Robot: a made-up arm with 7 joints. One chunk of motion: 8 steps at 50 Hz.
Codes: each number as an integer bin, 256 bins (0 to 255) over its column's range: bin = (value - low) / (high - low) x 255, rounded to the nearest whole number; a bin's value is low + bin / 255 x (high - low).
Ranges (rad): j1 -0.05..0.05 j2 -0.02..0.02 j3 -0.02..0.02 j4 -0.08..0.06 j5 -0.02..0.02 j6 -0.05..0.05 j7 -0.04..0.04
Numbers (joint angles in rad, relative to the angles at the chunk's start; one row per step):
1: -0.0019 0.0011 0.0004 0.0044 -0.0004 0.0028 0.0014
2: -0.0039 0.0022 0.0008 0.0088 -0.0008 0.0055 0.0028
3: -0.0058 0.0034 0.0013 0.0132 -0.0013 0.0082 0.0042
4: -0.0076 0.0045 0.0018 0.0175 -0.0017 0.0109 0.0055
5: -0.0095 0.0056 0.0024 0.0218 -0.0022 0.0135 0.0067
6: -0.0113 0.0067 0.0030 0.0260 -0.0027 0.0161 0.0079
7: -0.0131 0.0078 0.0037 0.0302 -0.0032 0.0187 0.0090
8: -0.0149 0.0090 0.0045 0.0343 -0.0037 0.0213 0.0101
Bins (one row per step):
1: 123 135 130 154 125 135 132
2: 118 142 133 162 122 142 136
3: 113 149 136 170 119 148 141
4: 108 156 139 178 117 155 145
5: 103 163 143 185 113 162 149
6: 99 170 147 193 110 169 153
7: 94 177 151 201 107 175 156
8: 90 185 156 208 104 182 160

